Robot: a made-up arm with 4 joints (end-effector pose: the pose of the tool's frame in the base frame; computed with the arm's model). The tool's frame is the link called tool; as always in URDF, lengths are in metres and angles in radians. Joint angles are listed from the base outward.
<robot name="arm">
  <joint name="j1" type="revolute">
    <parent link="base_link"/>
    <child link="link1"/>
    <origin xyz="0 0 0.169" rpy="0 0 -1.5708"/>
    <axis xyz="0 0 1"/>
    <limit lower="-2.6" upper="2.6"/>
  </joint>
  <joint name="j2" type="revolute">
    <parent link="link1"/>
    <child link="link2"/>
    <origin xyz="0.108 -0.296 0.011" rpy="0 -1.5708 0"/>
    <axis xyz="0 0 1"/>
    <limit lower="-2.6" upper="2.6"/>
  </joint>
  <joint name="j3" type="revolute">
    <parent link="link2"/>
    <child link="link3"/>
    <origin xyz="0.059 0.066 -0.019" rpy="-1.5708 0 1.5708"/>
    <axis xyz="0 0 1"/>
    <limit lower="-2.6" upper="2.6"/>
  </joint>
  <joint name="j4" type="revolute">
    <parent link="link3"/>
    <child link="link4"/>
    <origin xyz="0.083 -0.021 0.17" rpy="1.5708 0 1.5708"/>
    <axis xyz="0 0 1"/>
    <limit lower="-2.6" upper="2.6"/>
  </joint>
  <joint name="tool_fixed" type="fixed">
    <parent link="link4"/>
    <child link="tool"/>
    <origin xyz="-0.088 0.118 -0.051" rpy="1.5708 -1.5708 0"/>
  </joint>
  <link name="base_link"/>
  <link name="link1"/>
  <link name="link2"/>
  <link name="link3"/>
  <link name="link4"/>
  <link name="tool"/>
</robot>
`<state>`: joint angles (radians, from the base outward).
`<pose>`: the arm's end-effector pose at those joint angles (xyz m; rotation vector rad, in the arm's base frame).
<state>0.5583 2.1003 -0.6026 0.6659</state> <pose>-0.3739 -0.2035 0.2555 0.3923 2.3132 -0.0653</pose>
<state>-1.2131 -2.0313 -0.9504 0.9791</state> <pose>-0.0661 0.1673 0.1794 -0.8886 -0.8212 0.2706</pose>
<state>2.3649 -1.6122 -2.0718 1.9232</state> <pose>0.3222 -0.1097 0.1412 0.7398 -0.1163 -2.3629</pose>
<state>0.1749 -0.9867 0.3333 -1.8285</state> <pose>-0.0804 -0.2647 0.1372 -1.4262 -0.5143 -0.9288</pose>
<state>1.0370 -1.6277 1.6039 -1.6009</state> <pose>0.0837 -0.1644 0.1566 0.0350 0.0251 -0.5323</pose>
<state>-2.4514 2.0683 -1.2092 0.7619</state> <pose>0.2671 0.2702 0.3133 2.7735 -0.9448 -0.5818</pose>
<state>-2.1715 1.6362 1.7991 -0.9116</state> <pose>0.1844 0.5416 0.1558 -0.6824 -2.5872 0.6926</pose>
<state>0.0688 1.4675 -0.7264 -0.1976</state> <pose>-0.5310 -0.0795 0.1210 0.3285 1.3403 0.7759</pose>
